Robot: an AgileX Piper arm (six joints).
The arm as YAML. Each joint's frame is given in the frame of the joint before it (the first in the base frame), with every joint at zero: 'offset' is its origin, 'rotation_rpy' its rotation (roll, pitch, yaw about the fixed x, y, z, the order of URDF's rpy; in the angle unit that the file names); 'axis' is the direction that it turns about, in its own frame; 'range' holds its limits. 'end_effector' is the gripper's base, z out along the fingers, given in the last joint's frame.
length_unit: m
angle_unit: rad
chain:
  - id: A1
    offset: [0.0, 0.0, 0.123]
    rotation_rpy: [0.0, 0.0, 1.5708]
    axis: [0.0, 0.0, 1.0]
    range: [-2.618, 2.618]
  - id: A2
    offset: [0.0, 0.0, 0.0]
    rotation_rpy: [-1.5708, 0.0, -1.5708]
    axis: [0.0, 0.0, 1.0]
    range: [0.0, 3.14]
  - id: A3
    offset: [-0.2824, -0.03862, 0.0]
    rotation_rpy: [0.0, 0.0, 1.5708]
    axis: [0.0, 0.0, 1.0]
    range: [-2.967, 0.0]
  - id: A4
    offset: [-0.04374, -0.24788, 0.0]
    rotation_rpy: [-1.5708, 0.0, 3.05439]
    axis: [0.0, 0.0, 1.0]
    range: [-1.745, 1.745]
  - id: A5
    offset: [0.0, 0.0, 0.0]
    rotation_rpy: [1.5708, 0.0, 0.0]
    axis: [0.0, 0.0, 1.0]
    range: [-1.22, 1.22]
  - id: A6
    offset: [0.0, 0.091, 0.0]
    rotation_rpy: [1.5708, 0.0, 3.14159]
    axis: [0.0, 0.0, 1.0]
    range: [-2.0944, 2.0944]
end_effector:
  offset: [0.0, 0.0, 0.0]
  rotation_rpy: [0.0, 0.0, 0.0]
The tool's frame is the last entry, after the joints.
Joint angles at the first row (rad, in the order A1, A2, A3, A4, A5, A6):
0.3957, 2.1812, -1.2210, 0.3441, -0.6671, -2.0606
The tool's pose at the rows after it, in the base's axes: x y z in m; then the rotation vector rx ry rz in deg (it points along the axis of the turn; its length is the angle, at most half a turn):
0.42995 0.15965 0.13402 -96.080 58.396 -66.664
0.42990 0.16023 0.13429 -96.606 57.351 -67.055
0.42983 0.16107 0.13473 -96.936 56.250 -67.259
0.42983 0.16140 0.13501 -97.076 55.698 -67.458
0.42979 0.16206 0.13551 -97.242 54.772 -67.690
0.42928 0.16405 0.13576 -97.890 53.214 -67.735
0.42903 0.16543 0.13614 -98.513 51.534 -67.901
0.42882 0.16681 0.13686 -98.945 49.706 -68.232
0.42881 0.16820 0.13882 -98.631 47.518 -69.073
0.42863 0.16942 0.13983 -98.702 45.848 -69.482
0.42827 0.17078 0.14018 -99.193 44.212 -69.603
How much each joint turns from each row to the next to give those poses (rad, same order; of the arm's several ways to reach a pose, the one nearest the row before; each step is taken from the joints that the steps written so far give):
0.0000, 0.0000, 0.0000, -0.0122, -0.0038, -0.0188
0.0001, 0.0000, 0.0000, -0.0110, -0.0017, -0.0070
-0.0001, 0.0000, 0.0000, -0.0160, -0.0029, 0.0000
0.0000, 0.0000, 0.0000, -0.0066, -0.0024, -0.0018
0.0000, 0.0000, 0.0000, -0.0130, -0.0041, 0.0000
0.0018, 0.0000, 0.0000, -0.0221, -0.0005, 0.0000
0.0000, 0.0000, 0.0000, -0.0250, -0.0017, 0.0000
0.0000, 0.0000, 0.0000, -0.0258, -0.0056, -0.0004
0.0000, 0.0000, 0.0000, -0.0272, -0.0198, 0.0000
0.0000, 0.0000, 0.0000, -0.0223, -0.0097, 0.0000
0.0000, 0.0000, 0.0000, -0.0238, -0.0024, 0.0000

